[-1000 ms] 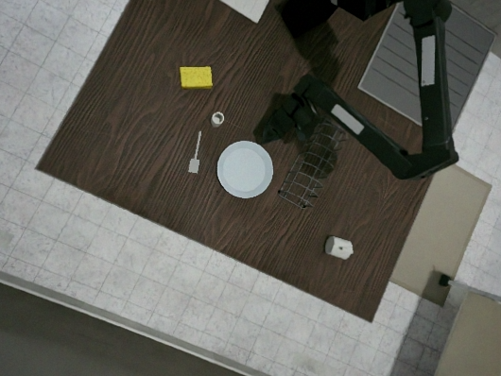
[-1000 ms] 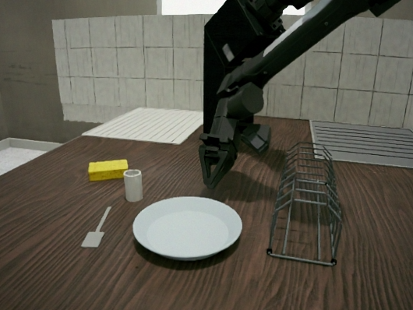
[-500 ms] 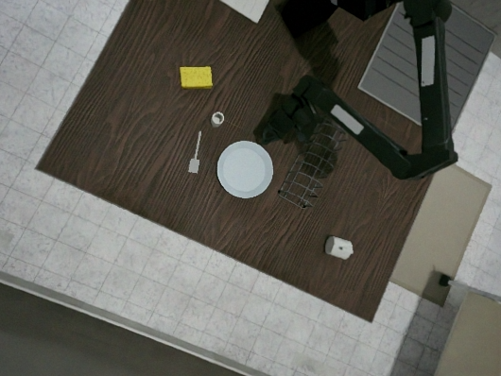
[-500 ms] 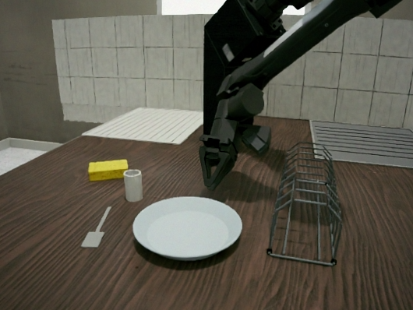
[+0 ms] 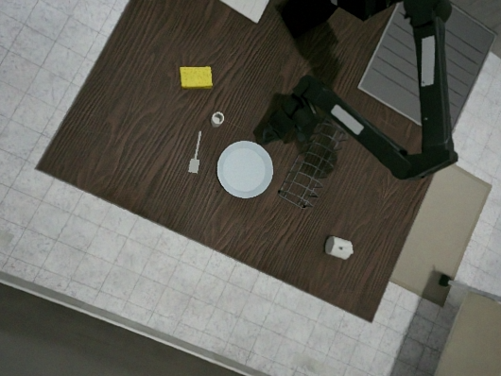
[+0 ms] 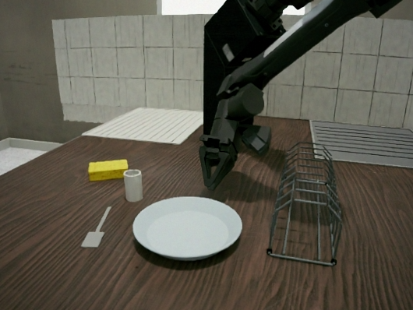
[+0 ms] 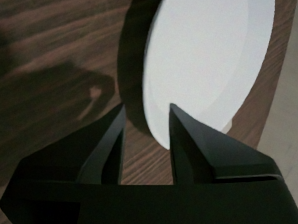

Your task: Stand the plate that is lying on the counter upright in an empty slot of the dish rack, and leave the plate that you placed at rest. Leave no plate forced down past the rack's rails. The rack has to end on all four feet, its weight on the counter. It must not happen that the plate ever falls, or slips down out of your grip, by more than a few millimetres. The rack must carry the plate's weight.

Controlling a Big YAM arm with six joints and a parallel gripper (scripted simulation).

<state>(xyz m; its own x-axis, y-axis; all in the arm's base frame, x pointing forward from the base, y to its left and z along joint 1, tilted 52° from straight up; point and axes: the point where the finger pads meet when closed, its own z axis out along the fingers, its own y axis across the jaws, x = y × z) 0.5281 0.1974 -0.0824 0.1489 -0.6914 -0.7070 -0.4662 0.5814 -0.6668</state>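
Right now my hand is 12 cm short of the plate, 4 cm above it and 2 cm to the right of it. Also, from my hand: white mat (55 cm to the right, 49 cm behind, 5 cm below); then grey draining board (72 cm behind, 29 cm to the left, 5 cm below); then white mug (46 cm to the left, 10 cm ahead, 2 cm below).
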